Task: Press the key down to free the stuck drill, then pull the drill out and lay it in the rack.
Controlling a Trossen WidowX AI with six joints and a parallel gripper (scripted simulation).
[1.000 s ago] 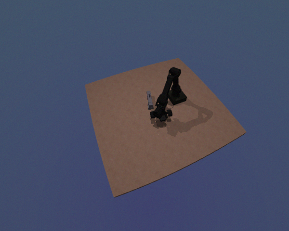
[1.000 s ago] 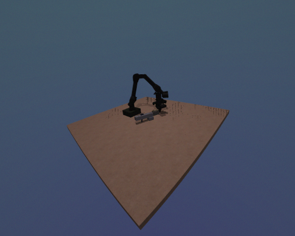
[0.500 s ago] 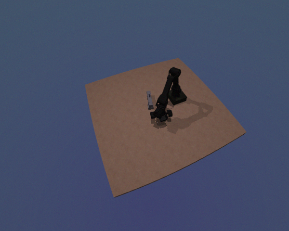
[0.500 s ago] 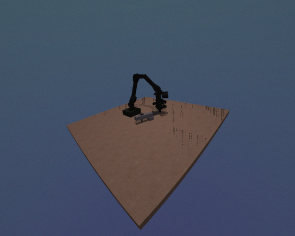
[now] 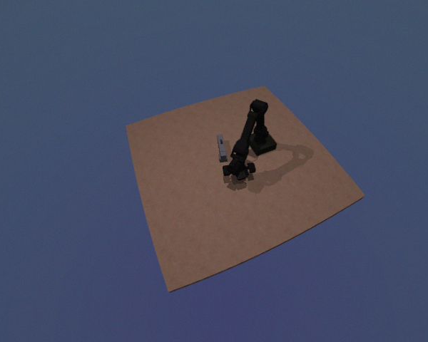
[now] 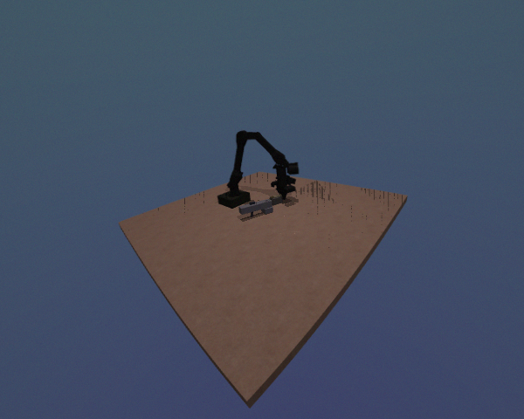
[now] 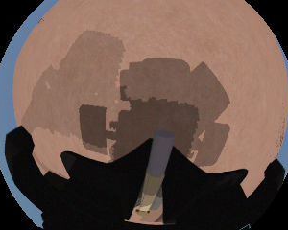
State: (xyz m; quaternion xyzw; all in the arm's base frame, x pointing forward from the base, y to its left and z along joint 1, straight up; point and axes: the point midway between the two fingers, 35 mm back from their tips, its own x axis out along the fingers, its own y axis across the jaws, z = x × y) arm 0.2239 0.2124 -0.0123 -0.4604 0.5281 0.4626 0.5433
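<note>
Now: gripper tip 10 mm past the drill, 40 mm to the left of it and 30 mm below it. The rest, counted from my gripper tip: dark block 10 mm behind, 50 mm to the right, 10 mm above; grey block 40 mm ahead, 230 mm to the right, 40 mm above; dark key 30 mm ahead, 260 mm to the right, 40 mm above.
</note>
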